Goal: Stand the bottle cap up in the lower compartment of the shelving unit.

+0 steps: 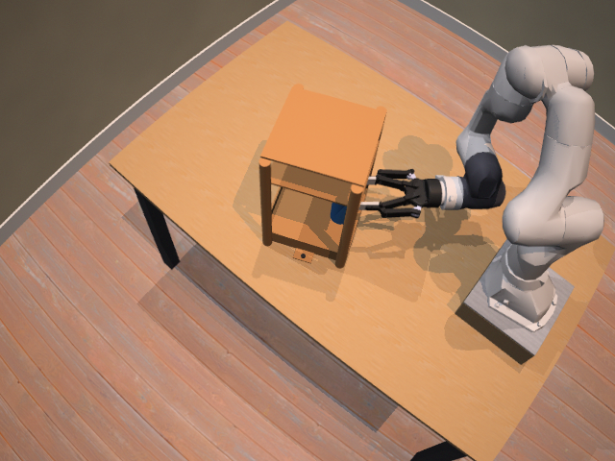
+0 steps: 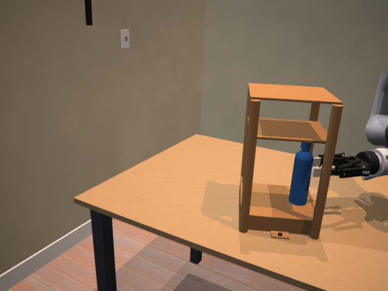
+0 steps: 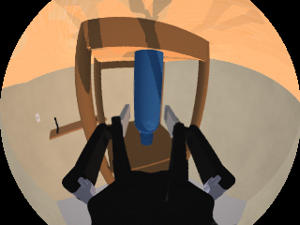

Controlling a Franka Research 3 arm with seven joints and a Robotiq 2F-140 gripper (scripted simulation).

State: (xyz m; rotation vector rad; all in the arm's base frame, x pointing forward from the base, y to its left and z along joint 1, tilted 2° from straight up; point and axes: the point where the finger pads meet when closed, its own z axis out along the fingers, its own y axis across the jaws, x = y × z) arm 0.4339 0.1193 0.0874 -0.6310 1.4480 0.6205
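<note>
My gripper is now 90 mm short of the shelving unit, 60 mm to the right of it and 30 mm below it.
</note>
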